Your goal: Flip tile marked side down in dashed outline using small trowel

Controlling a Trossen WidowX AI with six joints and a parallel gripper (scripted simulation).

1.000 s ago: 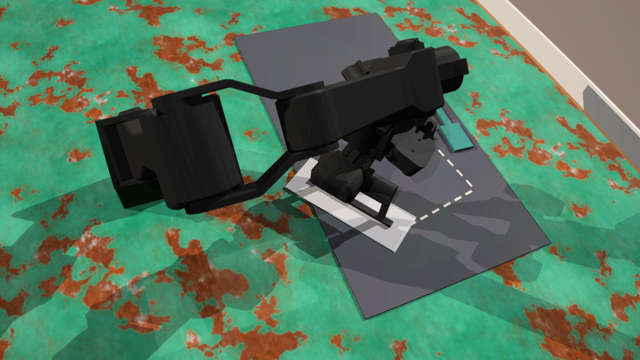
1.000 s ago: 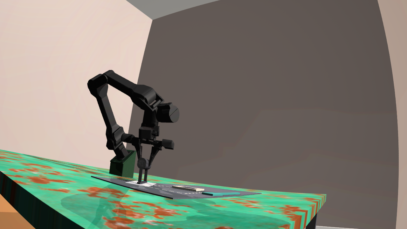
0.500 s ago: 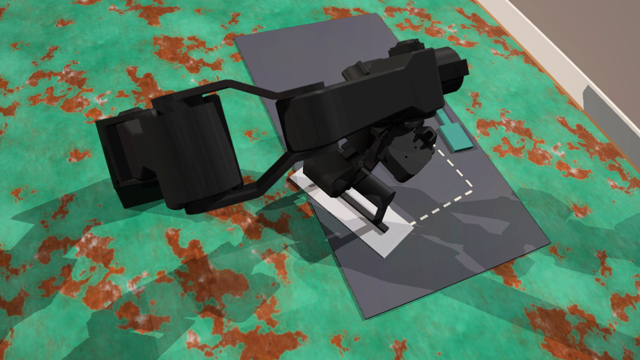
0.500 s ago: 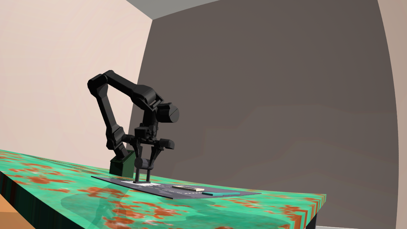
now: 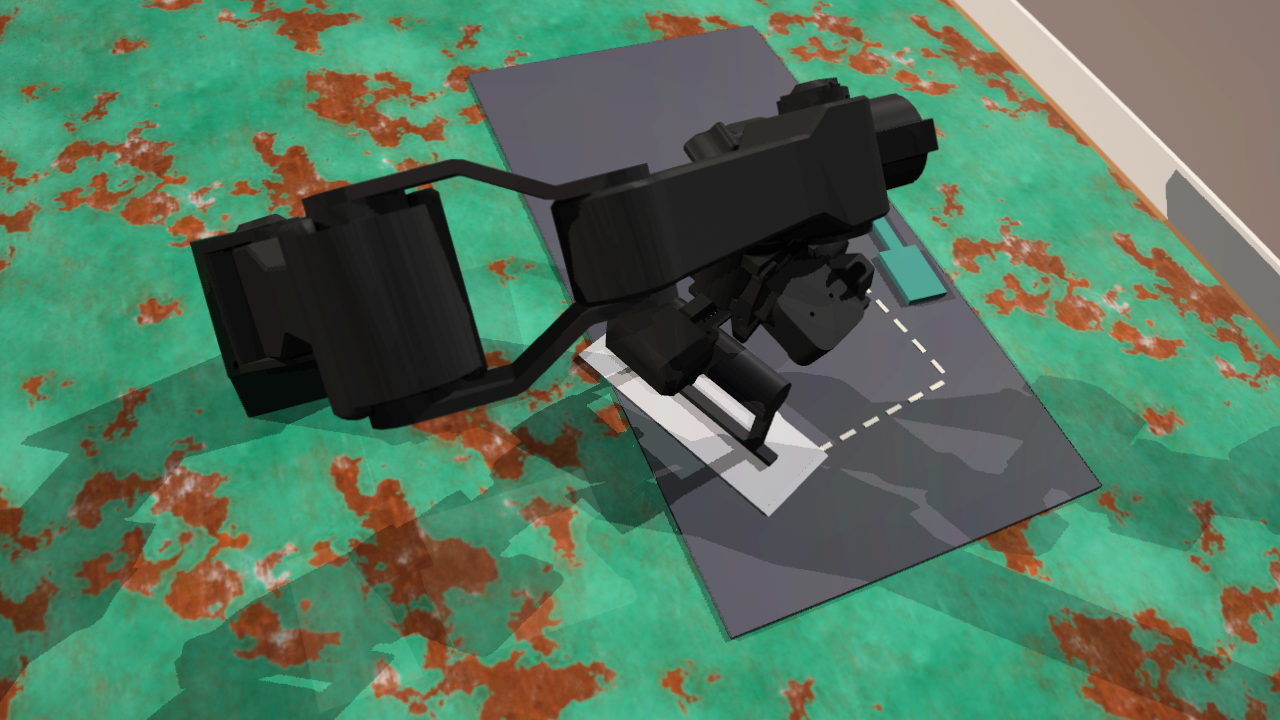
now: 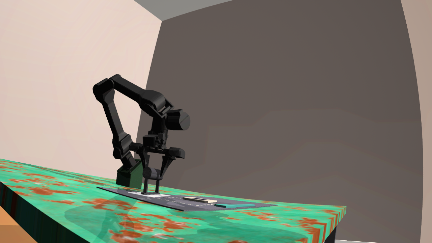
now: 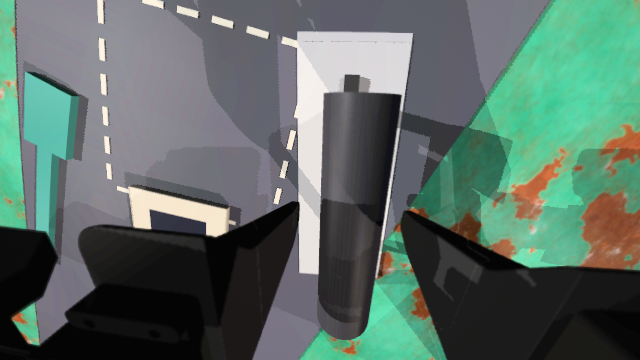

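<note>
Right now the cream tile is 10 cm ahead of my gripper tip, 13 cm to the left of it and 6 cm below it. The rest, counted from my gripper tip: mat 10 cm ahead, 15 cm to the left, 8 cm below; then teal flat tool 24 cm ahead, 14 cm to the left, 6 cm below.
</note>
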